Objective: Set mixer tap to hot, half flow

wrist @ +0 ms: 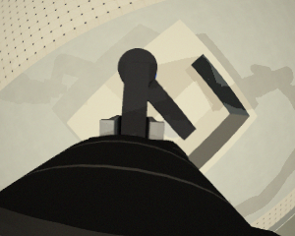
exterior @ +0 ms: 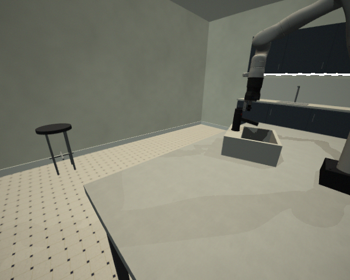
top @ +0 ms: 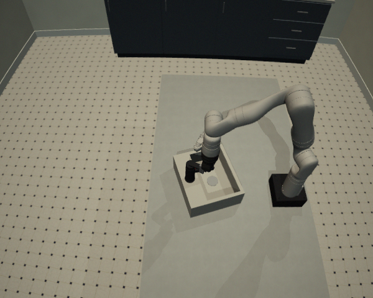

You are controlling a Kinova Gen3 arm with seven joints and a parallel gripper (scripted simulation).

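Now: hand 2 cm short of the lever and 1 cm to the left of it. The rest, counted from my hand: sink basin 24 cm below, 7 cm to the right, 5 cm behind.
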